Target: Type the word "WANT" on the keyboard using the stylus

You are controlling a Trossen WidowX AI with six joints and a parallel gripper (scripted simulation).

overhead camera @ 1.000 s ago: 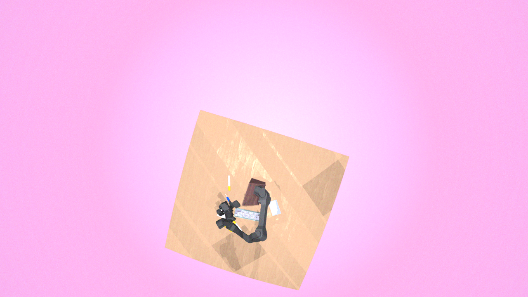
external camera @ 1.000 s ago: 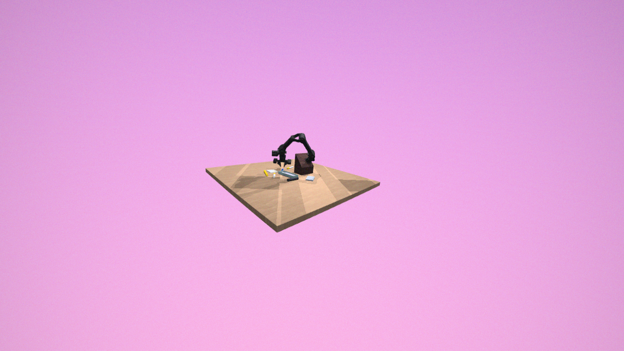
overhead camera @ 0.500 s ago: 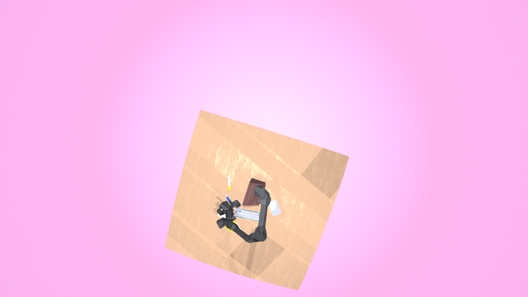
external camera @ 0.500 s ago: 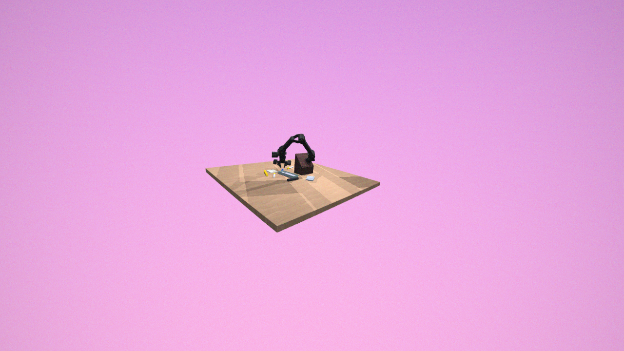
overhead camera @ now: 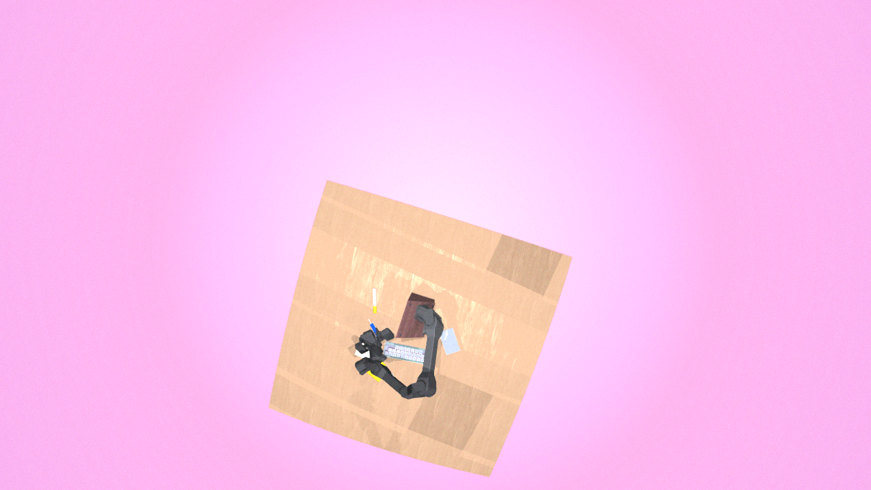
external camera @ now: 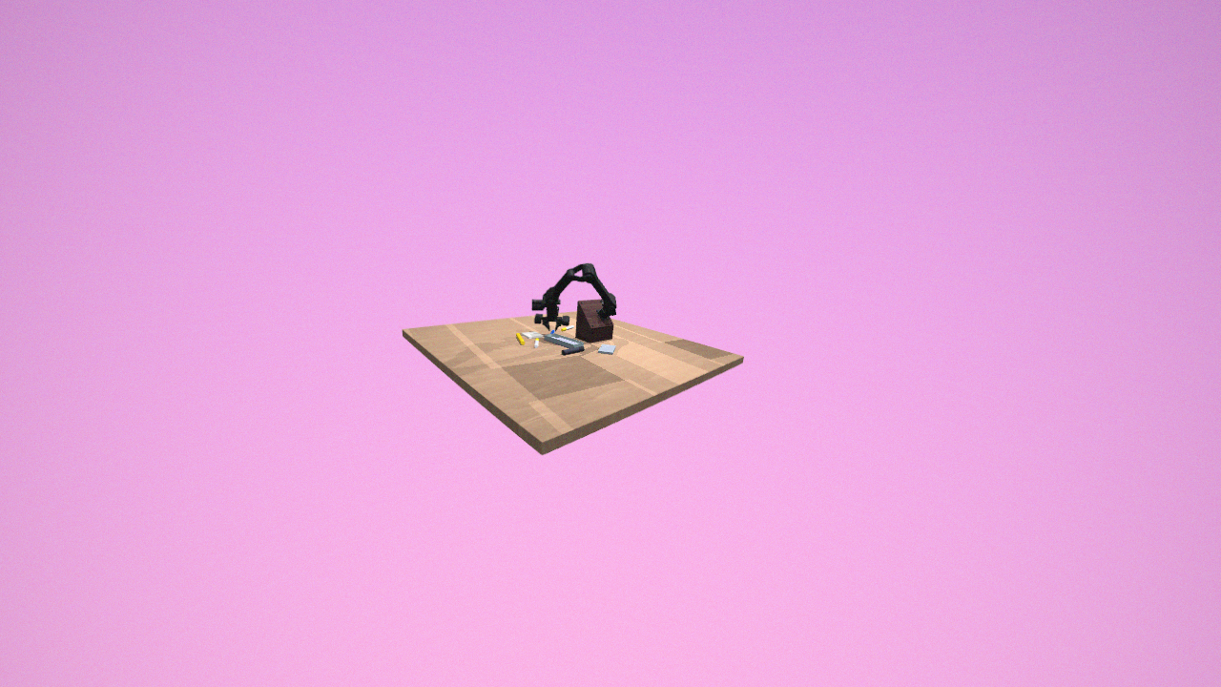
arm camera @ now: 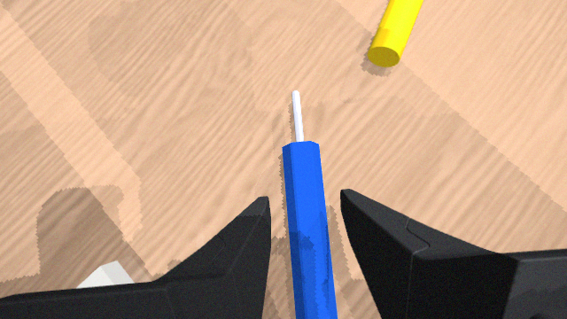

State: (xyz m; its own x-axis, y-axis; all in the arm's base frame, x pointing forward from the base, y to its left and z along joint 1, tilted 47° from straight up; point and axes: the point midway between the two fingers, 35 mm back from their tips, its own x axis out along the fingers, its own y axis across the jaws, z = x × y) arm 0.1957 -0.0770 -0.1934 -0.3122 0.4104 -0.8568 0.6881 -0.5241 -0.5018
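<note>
The dark pen lies 320 mm to the left of my gripper tip, 140 mm ahead of it and 10 mm below it. The rest, counted from my gripper tip: blue stylus (10 mm to the right, 10 mm below, 10 mm behind); then white pad (130 mm ahead, 20 mm to the right, 10 mm below); then grey card (380 mm to the left, 40 mm behind, 10 mm below).
</note>
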